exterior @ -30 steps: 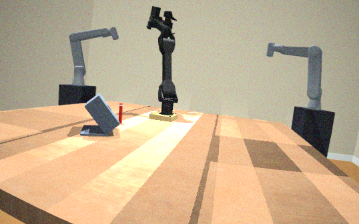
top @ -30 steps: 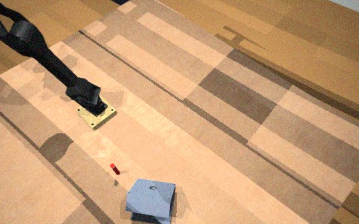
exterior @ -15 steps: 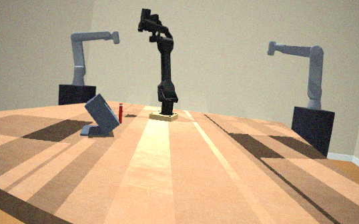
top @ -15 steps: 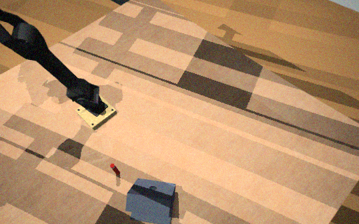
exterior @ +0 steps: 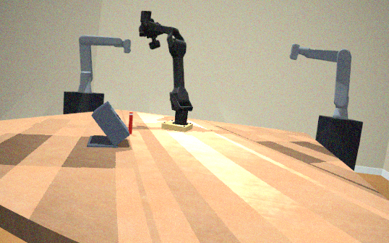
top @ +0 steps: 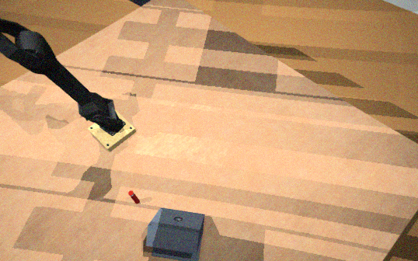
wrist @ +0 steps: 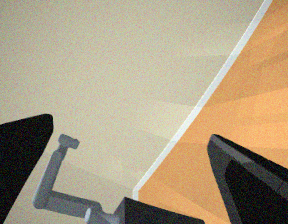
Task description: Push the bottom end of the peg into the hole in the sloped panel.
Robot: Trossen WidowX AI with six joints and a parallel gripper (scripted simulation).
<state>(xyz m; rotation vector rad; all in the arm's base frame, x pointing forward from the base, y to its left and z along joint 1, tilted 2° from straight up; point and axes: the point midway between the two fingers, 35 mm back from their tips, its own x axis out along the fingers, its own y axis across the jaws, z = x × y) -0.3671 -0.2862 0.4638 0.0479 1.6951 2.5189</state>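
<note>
Right now my gripper tip is 640 mm short of the peg, 130 mm to the right of it and 450 mm above it. Round my gripper tip: sloped panel (800 mm ahead, 130 mm to the left, 440 mm below); then panel foot (810 mm ahead, 110 mm to the left, 500 mm below).
</note>
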